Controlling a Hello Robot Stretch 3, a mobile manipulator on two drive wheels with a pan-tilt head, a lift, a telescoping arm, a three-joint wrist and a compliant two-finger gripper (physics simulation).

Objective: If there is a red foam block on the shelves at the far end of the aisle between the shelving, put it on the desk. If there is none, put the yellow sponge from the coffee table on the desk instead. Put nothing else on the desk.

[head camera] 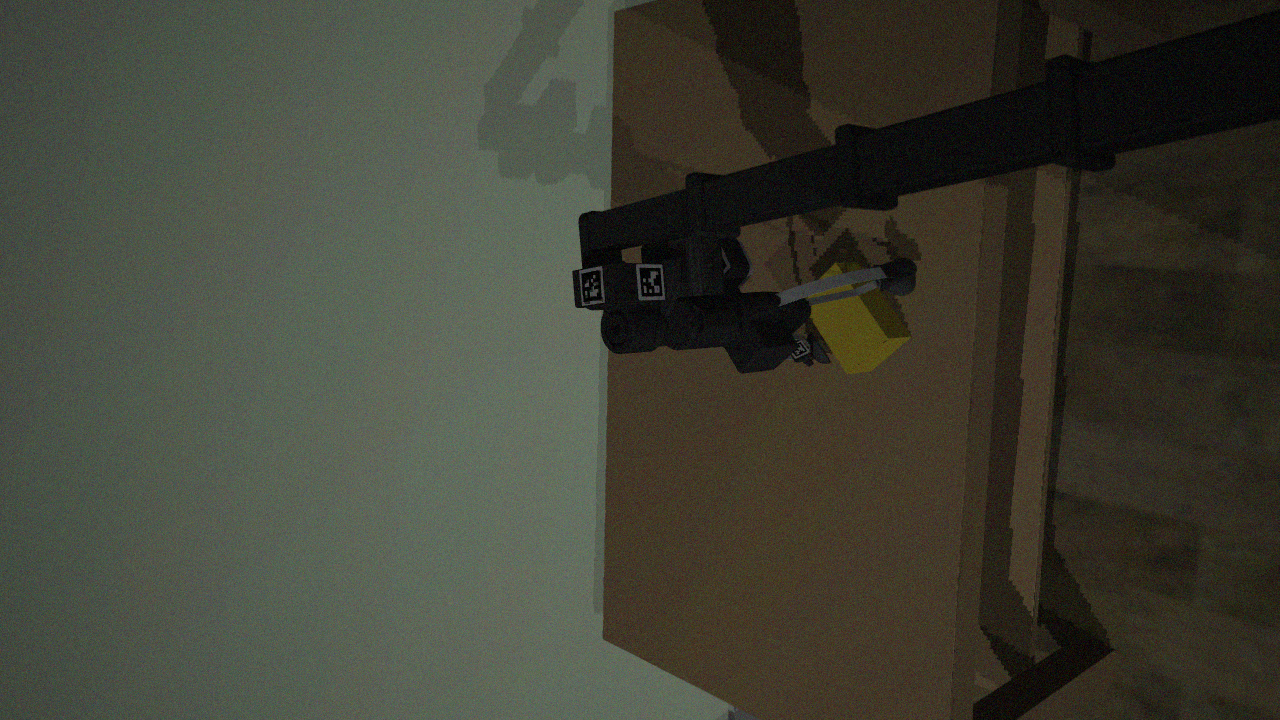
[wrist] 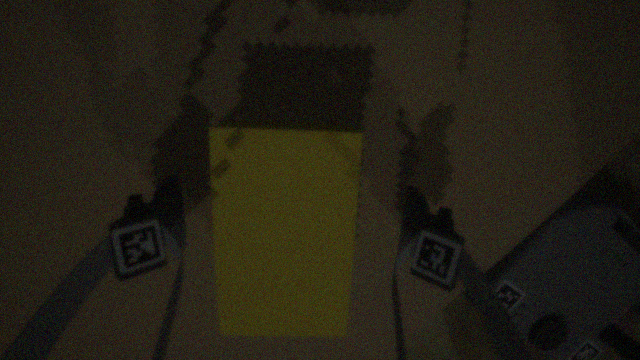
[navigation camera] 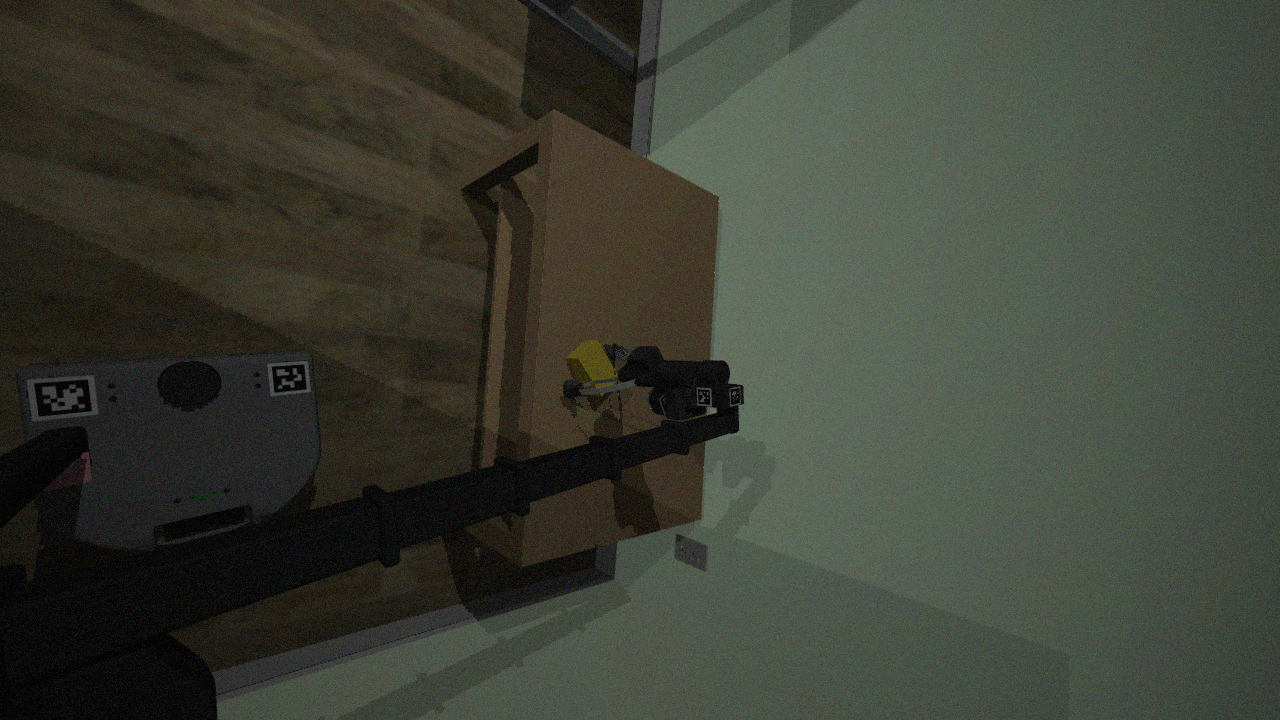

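Seen in the pictures: gripper, between the fingertips: [head camera: 866, 314] [wrist: 293, 206] [navigation camera: 586, 369]; robot's base, origin of its link: [navigation camera: 191, 381].
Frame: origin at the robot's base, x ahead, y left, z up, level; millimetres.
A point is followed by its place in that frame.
Observation:
A yellow sponge [head camera: 856, 338] {y -585, x 4, z 496 mm} [navigation camera: 588, 360] {y -574, x 1, z 495 mm} [wrist: 285, 235] {y -604, x -22, z 496 mm} lies on a brown wooden table [head camera: 769, 510] {y -759, x 203, z 450 mm} [navigation camera: 626, 250] {y -735, x 241, z 450 mm} [wrist: 75, 75] {y -738, x -14, z 450 mm} standing against a wall. My gripper [head camera: 858, 313] {y -601, x -21, z 450 mm} [navigation camera: 592, 369] {y -601, x -21, z 450 mm} [wrist: 293, 206] {y -601, x -21, z 450 mm} is open, low over the tabletop, with one finger on each side of the sponge. In the wrist view a gap shows between the sponge and each finger. In the head view the nearer finger partly covers the sponge. A red foam block and the shelves do not show in these views.
The extended black arm [head camera: 948, 156] {y -307, x -95, z 802 mm} [navigation camera: 447, 505] {y -164, x -98, z 804 mm} crosses above the table. My grey base [navigation camera: 241, 438] {y -55, x -100, z 160 mm} [wrist: 575, 275] {y -45, x -114, z 160 mm} stands on the wooden floor [navigation camera: 358, 241] {y -301, x 295, z 1 mm} before the table. The green wall [head camera: 313, 358] {y -1076, x -24, z 862 mm} [navigation camera: 939, 313] {y -1091, x 61, z 984 mm} is close behind the wrist. A small pinkish thing [navigation camera: 75, 472] {y 129, x -113, z 161 mm} shows partly beside the base.

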